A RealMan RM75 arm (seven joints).
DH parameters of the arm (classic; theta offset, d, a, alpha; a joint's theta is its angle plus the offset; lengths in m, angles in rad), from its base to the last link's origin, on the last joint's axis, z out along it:
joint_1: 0 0.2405 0 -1.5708
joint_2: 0 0 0 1.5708
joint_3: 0 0.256 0 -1.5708
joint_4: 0 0 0 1.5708
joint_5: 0 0.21 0 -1.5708
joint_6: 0 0 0 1.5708
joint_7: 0 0.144 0 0
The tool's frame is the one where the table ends.
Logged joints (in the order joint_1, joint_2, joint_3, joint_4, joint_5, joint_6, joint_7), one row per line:
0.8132, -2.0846, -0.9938, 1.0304, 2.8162, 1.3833, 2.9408
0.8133, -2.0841, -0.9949, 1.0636, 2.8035, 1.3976, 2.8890
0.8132, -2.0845, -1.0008, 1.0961, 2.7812, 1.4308, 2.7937
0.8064, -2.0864, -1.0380, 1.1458, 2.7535, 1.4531, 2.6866
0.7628, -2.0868, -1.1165, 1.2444, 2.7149, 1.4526, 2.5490
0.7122, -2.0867, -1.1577, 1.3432, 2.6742, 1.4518, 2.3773
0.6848, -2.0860, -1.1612, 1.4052, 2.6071, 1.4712, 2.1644
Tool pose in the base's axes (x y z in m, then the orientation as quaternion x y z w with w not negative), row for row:
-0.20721, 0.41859, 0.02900, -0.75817, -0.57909, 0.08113, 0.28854
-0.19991, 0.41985, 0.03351, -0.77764, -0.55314, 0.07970, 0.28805
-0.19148, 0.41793, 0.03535, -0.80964, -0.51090, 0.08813, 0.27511
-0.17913, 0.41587, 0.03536, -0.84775, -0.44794, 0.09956, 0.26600
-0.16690, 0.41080, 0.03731, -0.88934, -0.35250, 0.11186, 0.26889
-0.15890, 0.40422, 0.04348, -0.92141, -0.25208, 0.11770, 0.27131
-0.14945, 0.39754, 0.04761, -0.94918, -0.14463, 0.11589, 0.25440
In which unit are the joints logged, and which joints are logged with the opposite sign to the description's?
The joints are logged in radians. Opposite sign: joint_1, joint_3, joint_7.
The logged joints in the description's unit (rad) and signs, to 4 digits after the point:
-0.8132, -2.0846, 0.9938, 1.0304, 2.8162, 1.3833, -2.9408
-0.8133, -2.0841, 0.9949, 1.0636, 2.8035, 1.3976, -2.8890
-0.8132, -2.0845, 1.0008, 1.0961, 2.7812, 1.4308, -2.7937
-0.8064, -2.0864, 1.0380, 1.1458, 2.7535, 1.4531, -2.6866
-0.7628, -2.0868, 1.1165, 1.2444, 2.7149, 1.4526, -2.5490
-0.7122, -2.0867, 1.1577, 1.3432, 2.6742, 1.4518, -2.3773
-0.6848, -2.0860, 1.1612, 1.4052, 2.6071, 1.4712, -2.1644

